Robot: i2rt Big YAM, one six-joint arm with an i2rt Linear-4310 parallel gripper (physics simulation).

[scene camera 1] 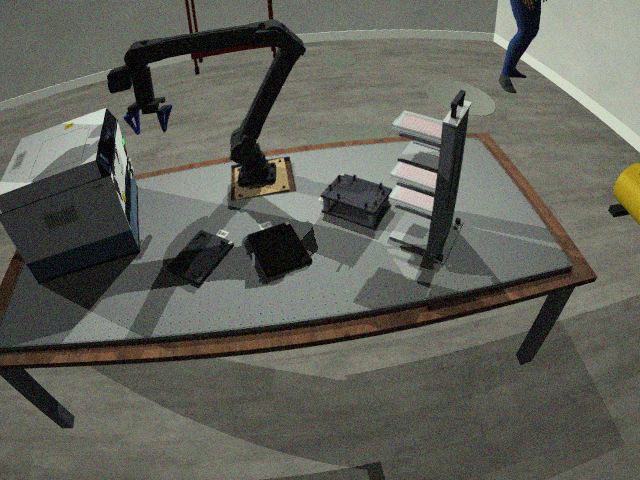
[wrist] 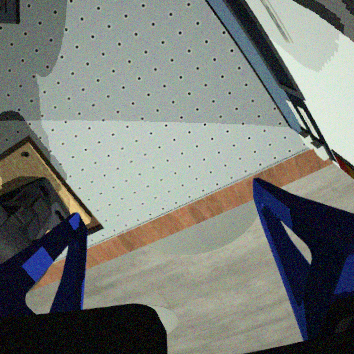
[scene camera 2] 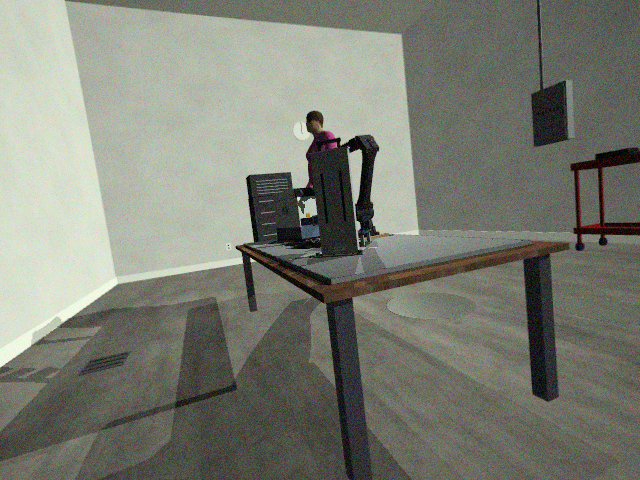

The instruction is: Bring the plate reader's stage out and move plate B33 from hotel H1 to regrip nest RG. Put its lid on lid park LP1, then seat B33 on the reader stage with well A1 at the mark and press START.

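The plate reader stands at the table's left end; I cannot make out a stage sticking out of its front. My gripper is open and empty, high in the air to the right of the reader's top. The hotel stands upright at the table's right. In scene camera 1 it holds a top plate, a middle plate and a lower plate, all with pinkish wells; their labels are unreadable. A flat dark fixture and a thicker black one lie mid-table; which is RG or LP1 I cannot tell.
A dark raised frame with pegs stands between the arm's base plate and the hotel. A person in pink is behind the table. A red cart and a hanging panel are off to the right.
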